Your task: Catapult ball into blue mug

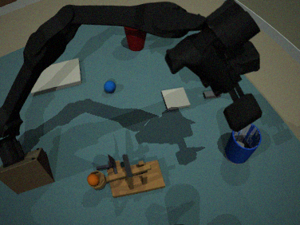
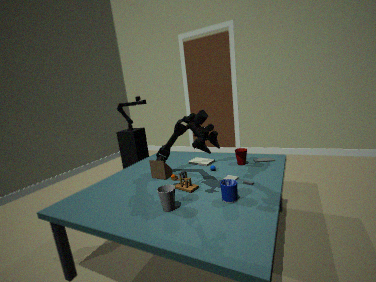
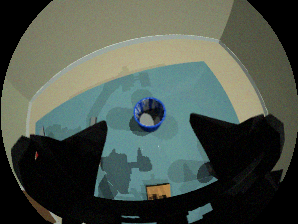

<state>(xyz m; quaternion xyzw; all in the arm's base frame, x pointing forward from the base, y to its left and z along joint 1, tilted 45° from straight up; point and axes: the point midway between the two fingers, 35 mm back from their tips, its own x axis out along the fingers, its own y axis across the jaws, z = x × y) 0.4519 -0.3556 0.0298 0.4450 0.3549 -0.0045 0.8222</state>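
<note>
Now: the orange ball 330 mm behind my gripper tip, 100 mm to the left of it and 210 mm below it. Round my gripper tip: catapult (260 mm behind, 100 mm to the left, 220 mm below); blue mug (70 mm ahead, 30 mm to the right, 240 mm below); small grey block (150 mm ahead, 180 mm to the left, 260 mm below).
</note>
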